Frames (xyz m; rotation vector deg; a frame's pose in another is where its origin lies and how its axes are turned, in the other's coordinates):
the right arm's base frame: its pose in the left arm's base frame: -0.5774 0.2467 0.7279 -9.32 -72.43 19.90
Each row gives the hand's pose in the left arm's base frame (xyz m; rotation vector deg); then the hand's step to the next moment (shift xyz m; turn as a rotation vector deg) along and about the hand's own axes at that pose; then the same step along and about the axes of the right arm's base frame.
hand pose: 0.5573 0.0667 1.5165 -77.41 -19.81 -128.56
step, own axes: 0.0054 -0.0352 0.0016 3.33 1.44 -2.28
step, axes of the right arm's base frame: 0.0110 0.0283 0.0187 -0.06 -3.17 2.89
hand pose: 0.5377 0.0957 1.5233 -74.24 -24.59 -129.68
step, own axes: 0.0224 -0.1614 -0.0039 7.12 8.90 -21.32
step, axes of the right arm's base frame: 0.0286 0.1310 0.0927 -14.04 -15.03 12.70
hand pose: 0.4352 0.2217 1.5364 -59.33 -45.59 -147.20
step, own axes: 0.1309 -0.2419 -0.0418 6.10 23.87 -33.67
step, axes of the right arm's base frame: -0.0239 0.2033 0.1884 -22.63 -32.46 13.23
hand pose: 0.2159 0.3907 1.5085 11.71 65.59 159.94
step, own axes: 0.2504 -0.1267 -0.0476 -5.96 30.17 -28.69
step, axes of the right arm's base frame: -0.1235 0.1634 0.1977 -14.14 -39.43 3.78
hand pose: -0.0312 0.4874 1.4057 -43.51 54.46 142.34
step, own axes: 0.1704 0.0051 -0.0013 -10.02 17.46 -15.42
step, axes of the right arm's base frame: -0.1191 0.0730 0.0977 -2.76 -25.19 -0.91
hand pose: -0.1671 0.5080 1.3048 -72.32 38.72 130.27
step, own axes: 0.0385 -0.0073 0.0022 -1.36 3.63 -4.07
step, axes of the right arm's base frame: -0.0301 0.0249 0.0038 -1.59 -5.35 -0.67
